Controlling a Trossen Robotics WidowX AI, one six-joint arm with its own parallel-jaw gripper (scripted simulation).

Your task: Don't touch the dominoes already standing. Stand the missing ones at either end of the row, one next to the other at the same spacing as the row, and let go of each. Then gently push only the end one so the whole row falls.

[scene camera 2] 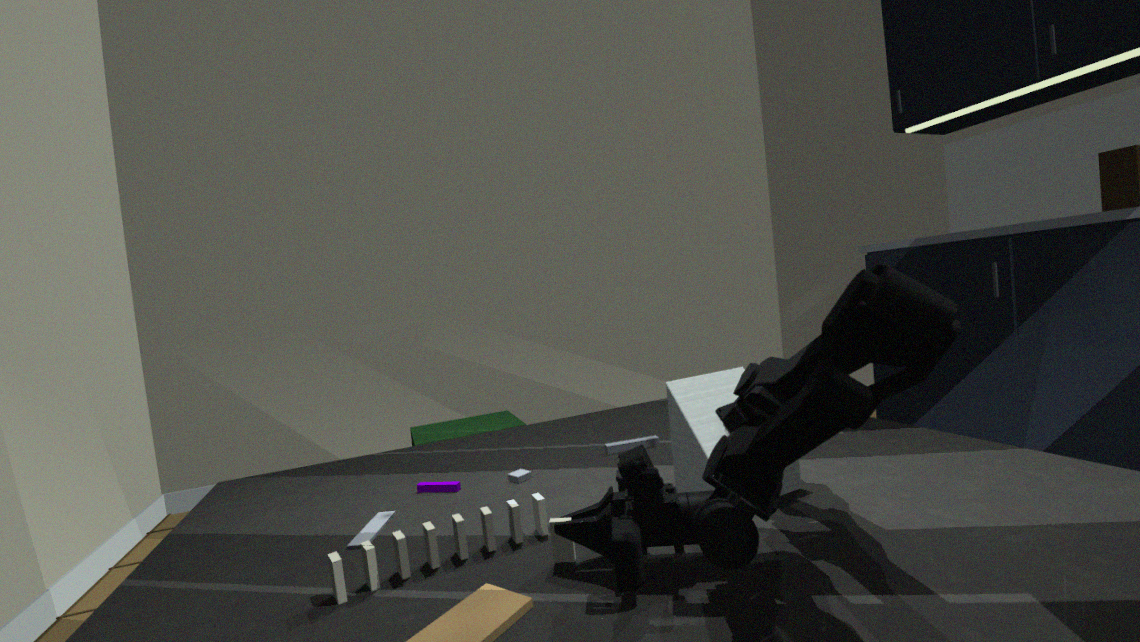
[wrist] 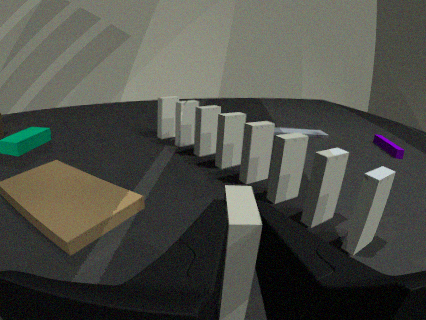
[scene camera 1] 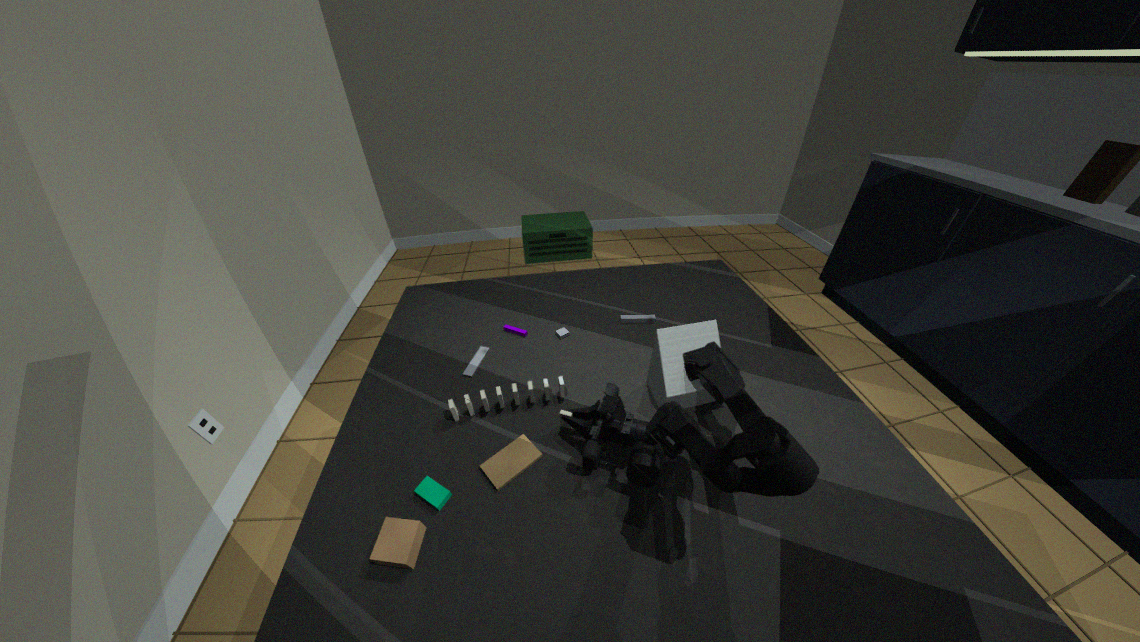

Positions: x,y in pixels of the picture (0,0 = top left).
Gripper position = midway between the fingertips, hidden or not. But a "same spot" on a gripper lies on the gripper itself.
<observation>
My gripper shows in scene camera 2, in the wrist view (237,211) and in scene camera 1. One and the same spot on my gripper: (scene camera 2: 592,527) is (scene camera 1: 579,425).
</observation>
